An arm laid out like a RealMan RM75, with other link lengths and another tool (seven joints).
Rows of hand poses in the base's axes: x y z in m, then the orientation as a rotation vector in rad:
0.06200 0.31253 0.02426 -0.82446 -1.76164 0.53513
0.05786 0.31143 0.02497 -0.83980 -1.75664 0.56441
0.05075 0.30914 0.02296 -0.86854 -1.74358 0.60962
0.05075 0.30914 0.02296 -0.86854 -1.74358 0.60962
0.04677 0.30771 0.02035 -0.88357 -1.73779 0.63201
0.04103 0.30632 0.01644 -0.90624 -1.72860 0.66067
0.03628 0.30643 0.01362 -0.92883 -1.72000 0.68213
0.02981 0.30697 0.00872 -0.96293 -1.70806 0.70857
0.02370 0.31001 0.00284 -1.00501 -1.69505 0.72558
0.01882 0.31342 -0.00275 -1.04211 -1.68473 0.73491
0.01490 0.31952 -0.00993 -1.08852 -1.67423 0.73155
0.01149 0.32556 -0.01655 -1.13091 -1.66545 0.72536
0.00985 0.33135 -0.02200 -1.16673 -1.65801 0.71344
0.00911 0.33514 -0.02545 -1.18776 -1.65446 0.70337
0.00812 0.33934 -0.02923 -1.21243 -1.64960 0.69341
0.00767 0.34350 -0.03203 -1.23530 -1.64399 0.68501
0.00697 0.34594 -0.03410 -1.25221 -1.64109 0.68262
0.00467 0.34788 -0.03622 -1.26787 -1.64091 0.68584
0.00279 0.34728 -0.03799 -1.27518 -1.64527 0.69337
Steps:
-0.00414 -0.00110 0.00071 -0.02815 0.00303 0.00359
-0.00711 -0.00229 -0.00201 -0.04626 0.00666 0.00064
0.00000 0.00000 0.00000 0.00000 0.00000 0.00000
-0.00398 -0.00143 -0.00261 -0.02337 0.00211 0.00028
-0.00574 -0.00139 -0.00391 -0.03183 0.00243 -0.00215
-0.00475 0.00011 -0.00282 -0.02692 0.00052 -0.00521
-0.00647 0.00054 -0.00490 -0.03663 -0.00147 -0.01006
-0.00611 0.00304 -0.00588 -0.03468 -0.00637 -0.01882
-0.00488 0.00341 -0.00559 -0.02681 -0.00792 -0.01847
-0.00392 0.00610 -0.00718 -0.02353 -0.01507 -0.02868
-0.00341 0.00604 -0.00662 -0.01958 -0.01541 -0.02690
-0.00164 0.00579 -0.00545 -0.01225 -0.01477 -0.02558
-0.00074 0.00379 -0.00345 -0.00526 -0.01014 -0.01586
-0.00099 0.00420 -0.00378 -0.00747 -0.01105 -0.01804
-0.00045 0.00416 -0.00280 -0.00753 -0.00933 -0.01686
-0.00070 0.00244 -0.00207 -0.00818 -0.00689 -0.01001
-0.00230 0.00194 -0.00212 -0.01127 -0.00680 -0.00542
-0.00188 -0.00060 -0.00177 -0.00941 -0.00479 0.00263

